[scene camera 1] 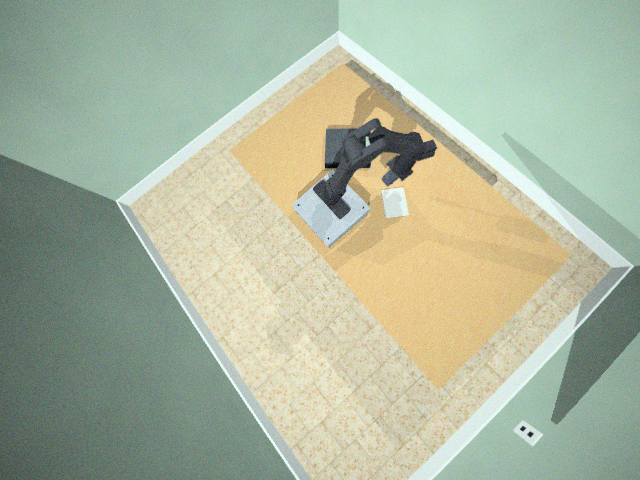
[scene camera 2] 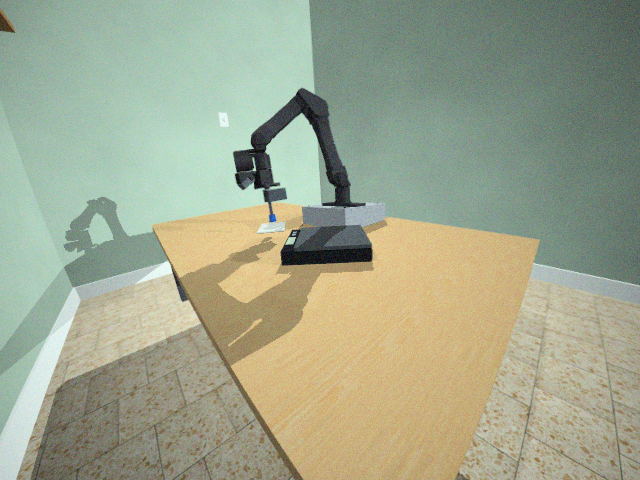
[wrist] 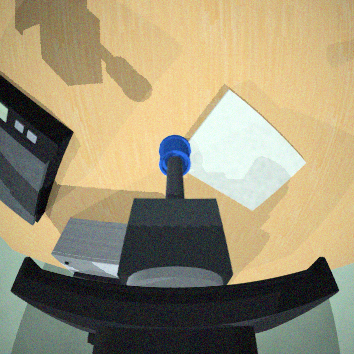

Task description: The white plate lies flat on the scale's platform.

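There's a black scale [scene camera 2: 333, 244] resting on the table, and you'd see the scale [scene camera 1: 333, 144] in scene camera 1 too, while the wrist view also shows the scale [wrist: 40, 139]. As for a white plate [wrist: 235, 150], the suction cup [wrist: 172, 143] is 11 cm from the middle of the plate. The suction cup holds nothing.
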